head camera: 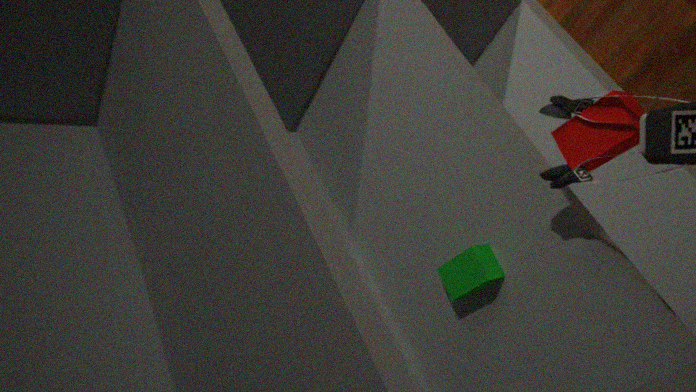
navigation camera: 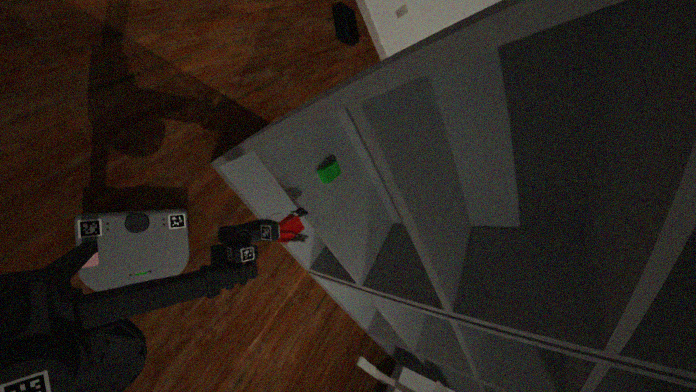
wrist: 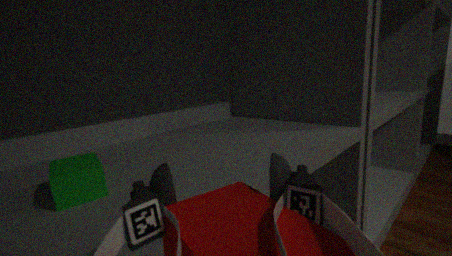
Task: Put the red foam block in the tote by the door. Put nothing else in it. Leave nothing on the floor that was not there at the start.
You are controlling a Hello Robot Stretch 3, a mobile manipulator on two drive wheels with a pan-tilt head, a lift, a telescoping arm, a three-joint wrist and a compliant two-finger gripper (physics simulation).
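Note:
The red foam block sits between the two fingers of my gripper, which is shut on it. The gripper holds the block raised at the outer edge of the grey shelf unit, with its fingertips pointing inward. A green block rests on the shelf surface, apart from the gripper, on its left in the wrist view. I cannot make out the tote by the door in these views.
My base stands on the wooden floor beside the shelf unit. A black object lies near a white panel beyond the unit. Dark and white items show at its lower end. An upright divider rises right of the gripper.

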